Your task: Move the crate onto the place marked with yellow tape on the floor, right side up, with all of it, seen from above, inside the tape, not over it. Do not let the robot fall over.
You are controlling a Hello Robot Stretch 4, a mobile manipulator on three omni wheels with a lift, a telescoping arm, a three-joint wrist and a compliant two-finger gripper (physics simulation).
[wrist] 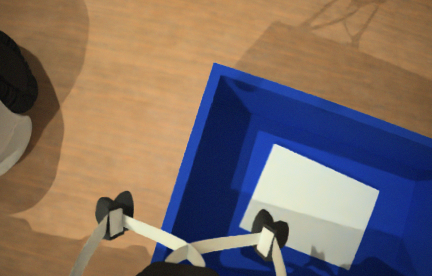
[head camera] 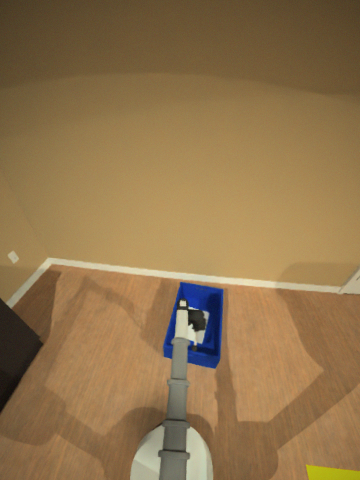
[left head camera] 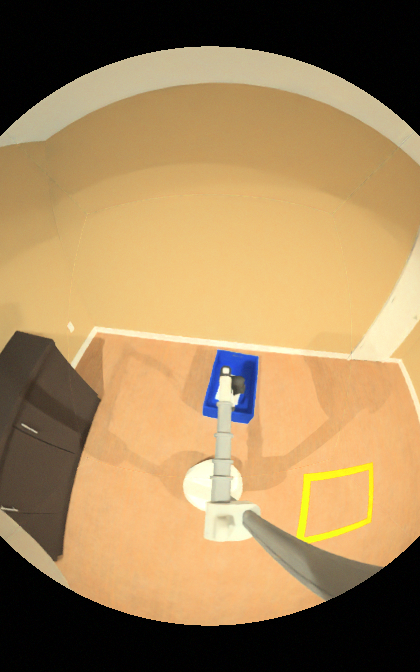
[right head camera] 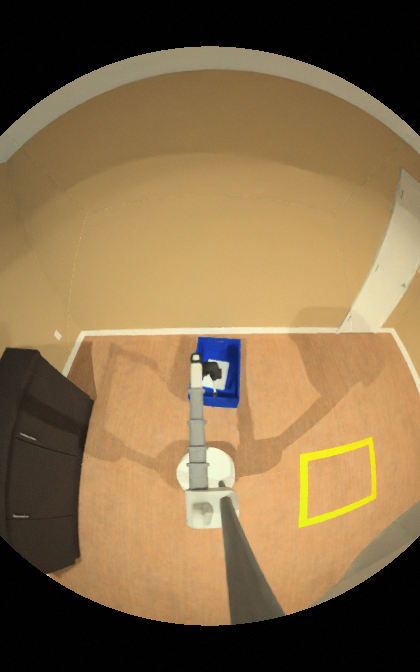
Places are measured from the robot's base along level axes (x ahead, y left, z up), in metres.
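Pixels of known places: gripper, fingertip midpoint: [wrist: 193,216] [head camera: 194,339].
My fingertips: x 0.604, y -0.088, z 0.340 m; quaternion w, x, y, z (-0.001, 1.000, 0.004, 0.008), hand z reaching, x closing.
Note:
Ahead of a thing's pixels: the offset from my fingertips to its middle. "spot": to the spot under its first point.
The blue crate @(dx +0.262, dy -0.035, dz -0.257 m) [head camera: 213,325] [left head camera: 251,387] [right head camera: 233,375] [wrist: 310,107] stands right side up on the floor, open at the top, with a white rectangle on its inside bottom. It is outside the tape. The yellow tape outline @(spot: dx -0.606, dy -0.833, dz -0.366 m) [head camera: 332,473] [left head camera: 304,507] [right head camera: 303,492] lies to the right of the base; a corner of it shows in the head view. My gripper [wrist: 193,216] is open. In the wrist view one fingertip is over the crate's inside and the other over the floor, on either side of the wall facing the base. The arm partly hides the gripper in the head views; its exact height is unclear.
The robot's round white base [head camera: 200,450] [left head camera: 195,485] [right head camera: 223,465] is on the near side of the crate. A wall with a white baseboard [head camera: 125,270] [left head camera: 160,337] [right head camera: 150,332] is close behind the crate. A dark cabinet [head camera: 15,355] [left head camera: 40,480] [right head camera: 45,495] stands at the left.

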